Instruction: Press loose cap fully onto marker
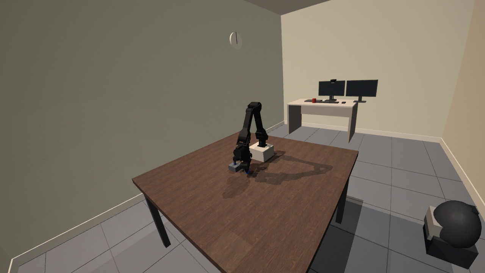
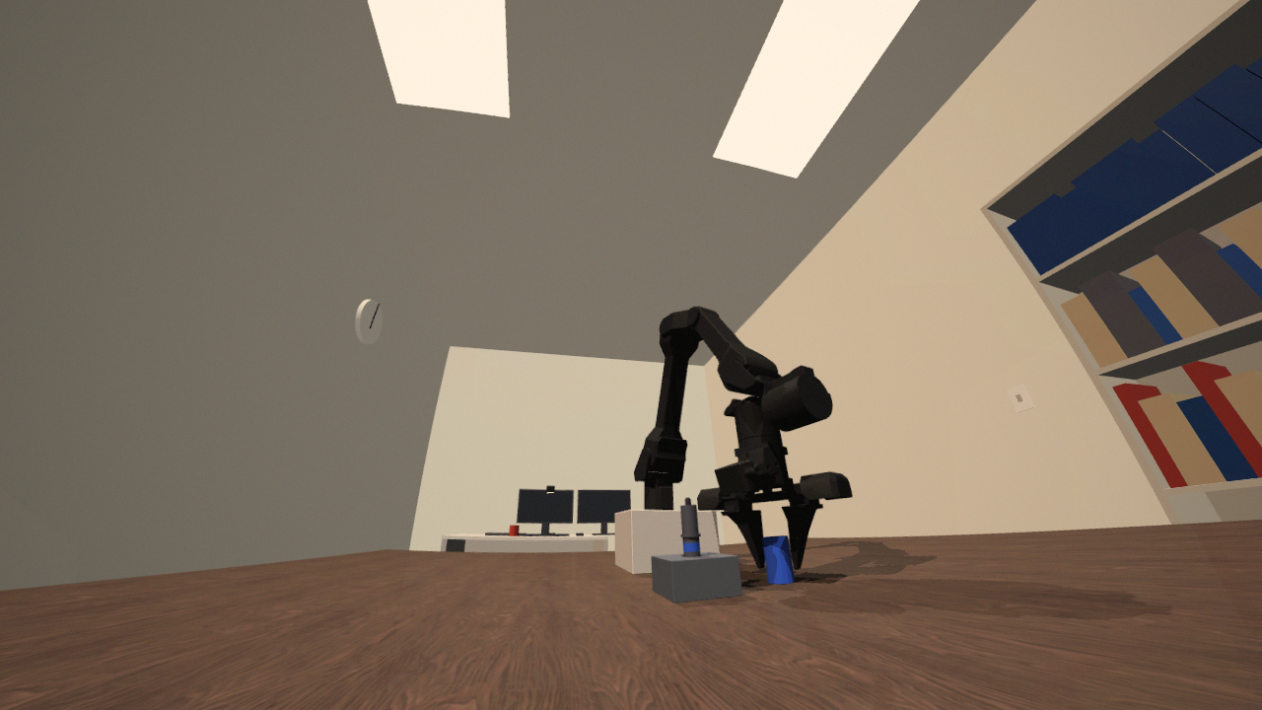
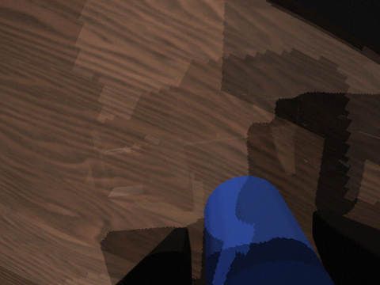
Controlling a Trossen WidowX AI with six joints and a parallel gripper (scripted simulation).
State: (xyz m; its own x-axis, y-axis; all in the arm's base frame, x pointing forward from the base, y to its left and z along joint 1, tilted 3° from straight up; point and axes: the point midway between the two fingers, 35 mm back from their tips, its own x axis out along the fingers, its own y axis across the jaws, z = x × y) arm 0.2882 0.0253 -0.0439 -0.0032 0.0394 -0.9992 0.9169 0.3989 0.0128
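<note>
The holder block is 110 mm to the right of my gripper tip and 10 mm behind it. Also, from my gripper tip: blue cap 10 mm above.
</note>
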